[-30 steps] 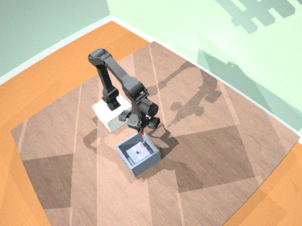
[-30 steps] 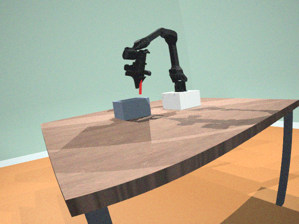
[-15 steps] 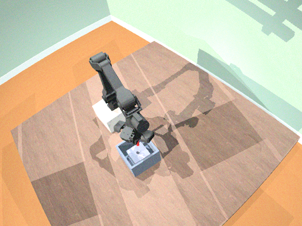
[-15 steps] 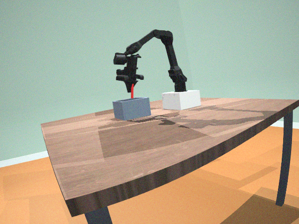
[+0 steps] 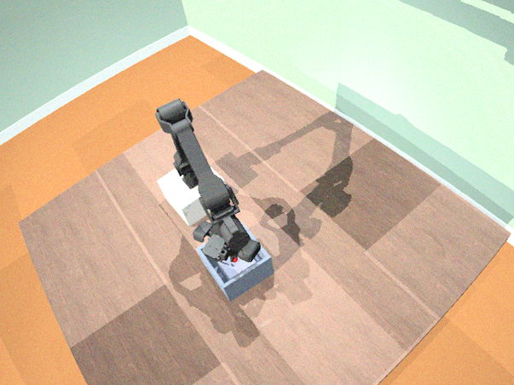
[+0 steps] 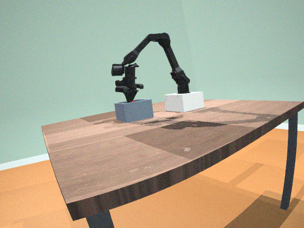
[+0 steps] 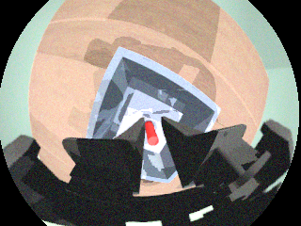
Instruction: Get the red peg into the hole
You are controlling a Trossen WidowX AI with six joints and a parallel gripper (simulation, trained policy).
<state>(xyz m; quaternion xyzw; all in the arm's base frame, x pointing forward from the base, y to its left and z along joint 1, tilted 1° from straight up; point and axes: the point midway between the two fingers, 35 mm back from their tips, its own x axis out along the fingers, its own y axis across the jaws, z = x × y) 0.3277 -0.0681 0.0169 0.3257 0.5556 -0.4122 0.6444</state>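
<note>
Right now the red peg is 10 mm behind my gripper tip, 20 mm to the left of it and 30 mm below it. The rest, counted from my gripper tip: grey-blue box 10 mm behind, 20 mm to the left, 60 mm below; then pale plate 10 mm behind, 20 mm to the left, 40 mm below.
</note>
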